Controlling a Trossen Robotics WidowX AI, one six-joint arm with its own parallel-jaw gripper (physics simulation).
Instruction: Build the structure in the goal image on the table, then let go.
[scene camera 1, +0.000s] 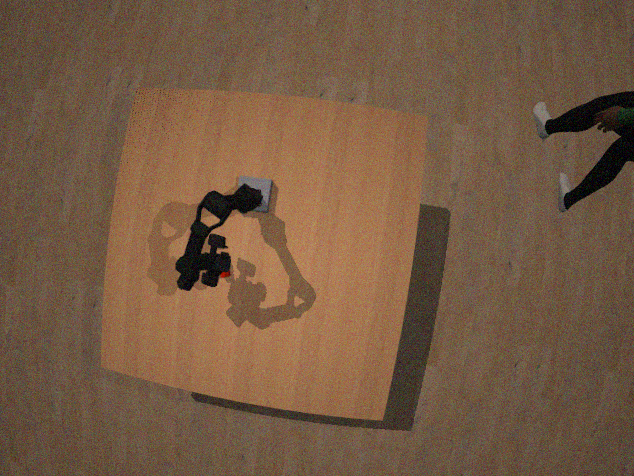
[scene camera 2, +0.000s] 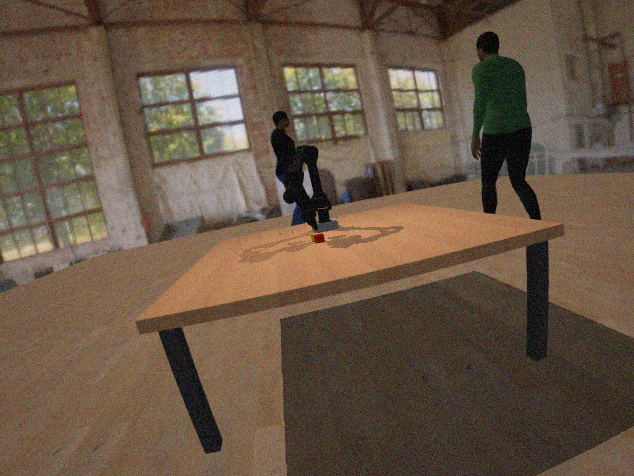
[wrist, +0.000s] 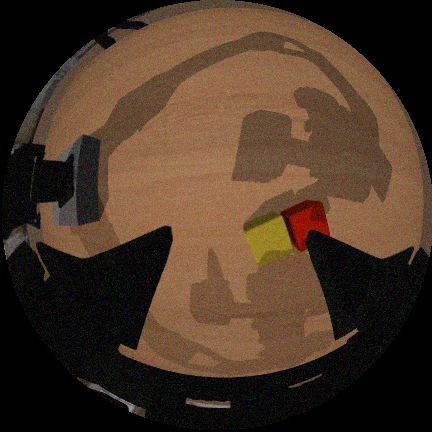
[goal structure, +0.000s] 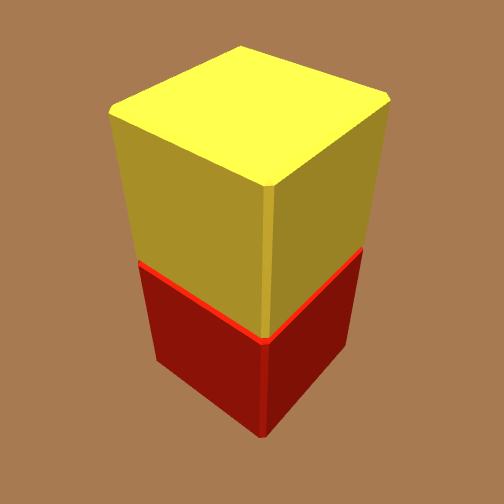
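Where they show: gripper, between the fingertips: (scene camera 2: 316, 227) (wrist: 243, 235); arm's base, origin of its link: (scene camera 1: 252, 198) (scene camera 2: 324, 221) (wrist: 64, 181).
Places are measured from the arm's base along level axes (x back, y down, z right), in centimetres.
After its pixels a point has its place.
Note:
A red cube (scene camera 1: 224, 274) {z 13.1, x -28.6, y 1.0 cm} (scene camera 2: 319, 238) {z 13.7, x -29.7, y 2.4 cm} (wrist: 302, 225) {z 12.9, x -27.1, y 1.0 cm} and a yellow cube (scene camera 2: 313, 237) {z 14.9, x -25.1, y 2.2 cm} (wrist: 270, 241) {z 13.5, x -24.2, y 1.0 cm} rest side by side on the table (scene camera 1: 332, 256) {z -29.1, x -23.9, y 4.3 cm} (scene camera 2: 358, 256) {z 13.2, x -65.9, y 4.3 cm}, touching or nearly touching. The yellow cube is hidden under the gripper in scene camera 1. My gripper (scene camera 1: 214, 259) {z 11.8, x -22.4, y -1.4 cm} (scene camera 2: 314, 226) {z 11.8, x -22.4, y -1.4 cm} (wrist: 243, 235) {z 11.8, x -22.4, y -1.4 cm} is open, with nothing between its fingers. It is above the table beside the cubes. In the wrist view both cubes are right of the middle, and the right fingertip overlaps the lower edge of the red cube.
The arm's grey base block (scene camera 1: 265, 195) {z -4.9, x 0.8, y 0.1 cm} (scene camera 2: 328, 224) {z -0.2, x -4.6, y 1.2 cm} (wrist: 89, 180) {z 1.6, x -4.3, y 2.7 cm} sits on the table, at the left in the wrist view. Shadows of the arm fall across the table and around the cubes. A person in green (scene camera 2: 500, 94) and a person in black (scene camera 2: 281, 148) stand beyond the table.

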